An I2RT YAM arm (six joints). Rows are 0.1 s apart.
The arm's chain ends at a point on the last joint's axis. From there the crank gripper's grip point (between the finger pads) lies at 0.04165 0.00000 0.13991 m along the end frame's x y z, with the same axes.
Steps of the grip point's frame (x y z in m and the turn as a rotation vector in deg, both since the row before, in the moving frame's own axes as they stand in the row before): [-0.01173, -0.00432, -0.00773, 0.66, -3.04, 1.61]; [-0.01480, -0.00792, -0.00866, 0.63, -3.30, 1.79]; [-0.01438, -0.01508, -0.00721, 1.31, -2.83, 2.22]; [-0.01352, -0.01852, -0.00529, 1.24, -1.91, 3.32]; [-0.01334, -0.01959, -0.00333, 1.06, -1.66, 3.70]
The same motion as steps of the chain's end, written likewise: [-0.00426, -0.00376, -0.00974, 0.66, -3.04, 1.61]; [-0.00668, -0.00754, -0.01082, 0.63, -3.30, 1.79]; [-0.00745, -0.01334, -0.00908, 1.31, -2.83, 2.22]; [-0.00885, -0.01776, -0.00659, 1.24, -1.91, 3.32]; [-0.00927, -0.01955, -0.00448, 1.06, -1.66, 3.70]
